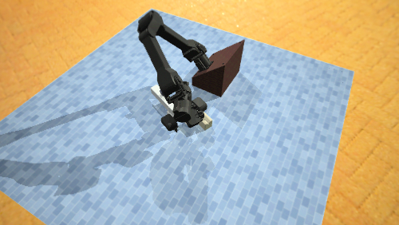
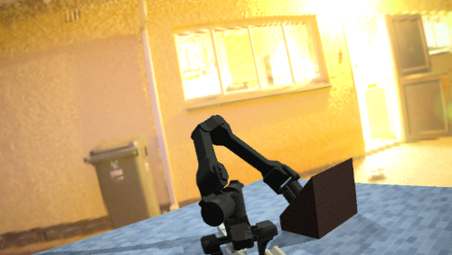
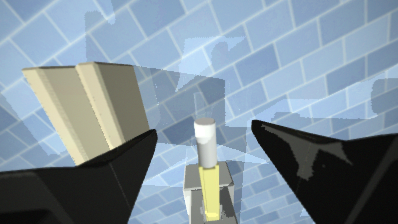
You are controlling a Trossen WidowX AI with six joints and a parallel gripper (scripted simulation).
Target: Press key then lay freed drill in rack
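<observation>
My gripper tip is 20 mm past the drill, 40 mm to the left of it and 30 mm below it. From my gripper tip the other things lie so: rack 60 mm behind, 50 mm to the left, 10 mm above; key 70 mm behind, 150 mm to the right, 40 mm above.
</observation>
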